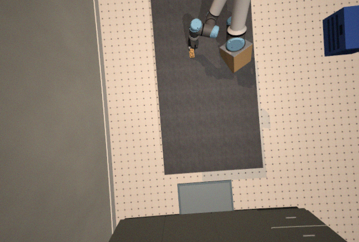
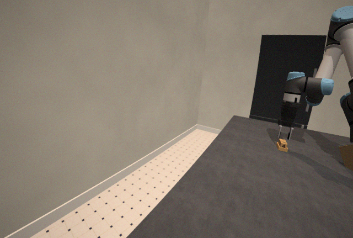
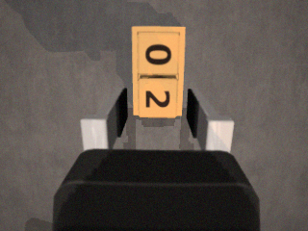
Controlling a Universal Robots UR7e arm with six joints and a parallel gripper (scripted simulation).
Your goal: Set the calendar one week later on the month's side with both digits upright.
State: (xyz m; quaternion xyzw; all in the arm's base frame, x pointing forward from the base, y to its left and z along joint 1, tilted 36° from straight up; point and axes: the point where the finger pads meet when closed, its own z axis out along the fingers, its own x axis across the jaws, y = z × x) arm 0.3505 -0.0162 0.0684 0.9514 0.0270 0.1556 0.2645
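Now: hand 40 mm above the number cube.
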